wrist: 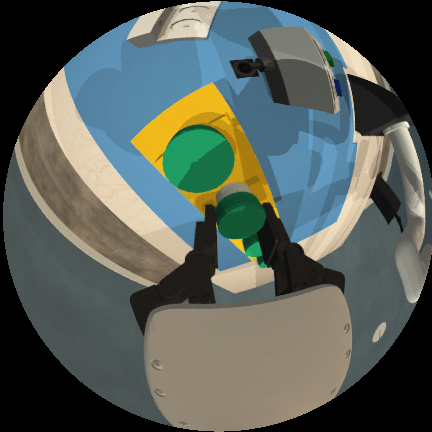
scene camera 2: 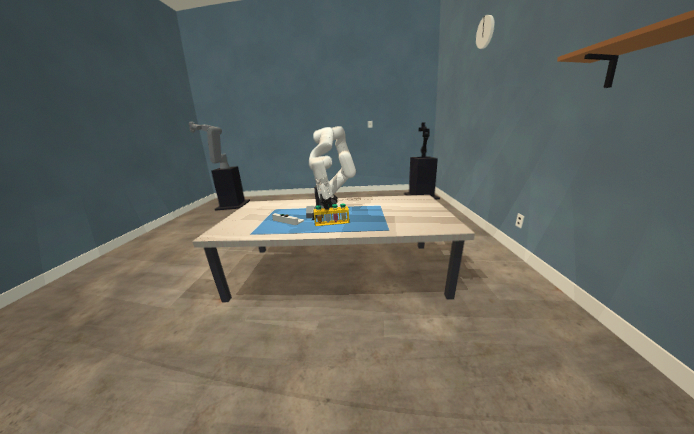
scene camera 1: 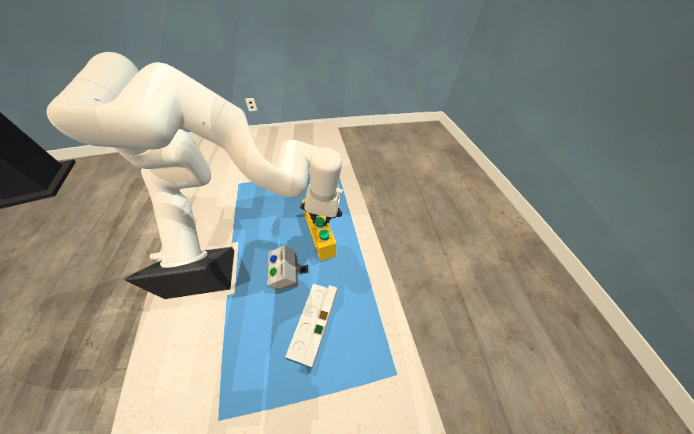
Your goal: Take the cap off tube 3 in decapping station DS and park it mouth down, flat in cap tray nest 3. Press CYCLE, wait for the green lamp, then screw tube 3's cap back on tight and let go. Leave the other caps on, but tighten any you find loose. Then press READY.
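Places are measured from the arm's base along level axes (x up, y right, z ahead), in millimetres.
Pixels of known places: gripper, fingertip midpoint: (wrist: 236, 216) (scene camera 2: 328, 207) (scene camera 1: 320, 221); arm's base at its link origin: (scene camera 1: 185, 259).
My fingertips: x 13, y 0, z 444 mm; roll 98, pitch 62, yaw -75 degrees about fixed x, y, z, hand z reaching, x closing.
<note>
Ahead of a thing's pixels: the offset from my fingertips to its middle. "spot": to the spot under its first point. Level surfaces: height alone.
My gripper (scene camera 1: 320, 217) (scene camera 2: 326, 204) (wrist: 236, 216) is shut on the green cap @[dx +10, dy +11, dz -4 mm] (wrist: 241, 216) of tube 3, second from the near end of the yellow rack @[dx -55, dy -16, dz -5 mm] (scene camera 1: 326, 250) (scene camera 2: 331, 223) (wrist: 172, 117). A pale tube neck @[spot: dx +4, dy +27, dz -8 mm] (wrist: 233, 190) shows right by the held cap. The end cap @[dx +8, dy +62, dz -3 mm] (scene camera 1: 323, 234) (wrist: 198, 159) sits in front of it. Two farther caps are partly hidden behind the right finger in the wrist view. The white cap tray @[dx -80, dy +285, dz -111 mm] (scene camera 1: 302, 338) (scene camera 2: 287, 220) (wrist: 192, 29) shows ring-marked nests with no caps in scene camera 1. The grey button box @[dx -64, dy +94, dz -163 mm] (scene camera 1: 289, 268) (wrist: 300, 67) has a blue button @[dx -42, dy +68, dz -181 mm] (scene camera 1: 273, 258) (wrist: 338, 88) and a green button @[dx -42, dy +113, dz -189 mm] (scene camera 1: 272, 271) (wrist: 328, 58).
The blue mat @[dx -106 mm] (scene camera 1: 353, 353) (scene camera 2: 371, 220) lies under the rack, box and tray. A black fitting @[spot: dx -105, dy +102, dz -101 mm] (scene camera 1: 302, 268) (wrist: 245, 68) sticks out from the box toward the rack side. Dark green @[dx -53, dy +318, dz -100 mm] (scene camera 1: 318, 329) and brown @[spot: dx -53, dy +284, dz -76 mm] (scene camera 1: 323, 314) squares are on the tray. The arm's black base (scene camera 1: 179, 278) stands left of the mat.
</note>
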